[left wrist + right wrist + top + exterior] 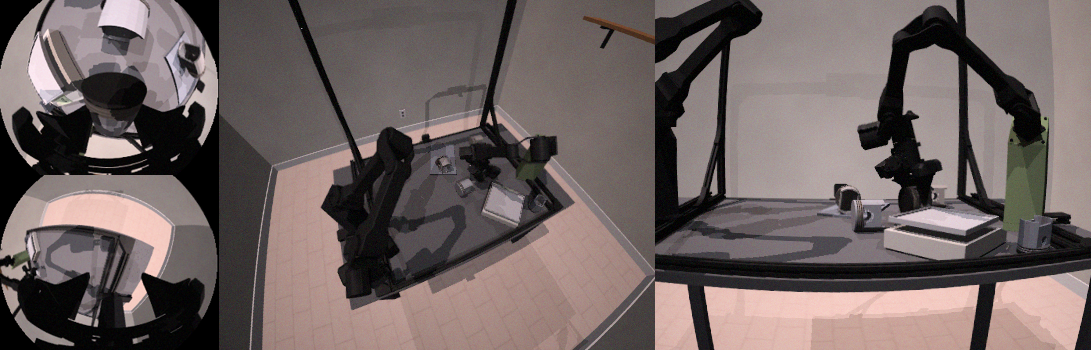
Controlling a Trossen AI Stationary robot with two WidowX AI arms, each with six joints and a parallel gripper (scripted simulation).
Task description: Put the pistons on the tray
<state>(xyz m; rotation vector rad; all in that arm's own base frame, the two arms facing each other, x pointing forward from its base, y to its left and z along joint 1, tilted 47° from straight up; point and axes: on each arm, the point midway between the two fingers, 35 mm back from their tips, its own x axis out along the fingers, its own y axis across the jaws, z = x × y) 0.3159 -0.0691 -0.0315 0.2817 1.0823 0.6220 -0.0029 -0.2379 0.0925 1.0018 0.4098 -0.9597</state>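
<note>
Now: left hand 20 cm short of the white scale pan, 4 cm above it and 3 cm to the right of it. The rest, counted from my left hand: flat grey steel tray 21 cm behind, 14 cm to the right, 9 cm below; piston 26 cm behind, 10 cm to the left, 5 cm below.
</note>
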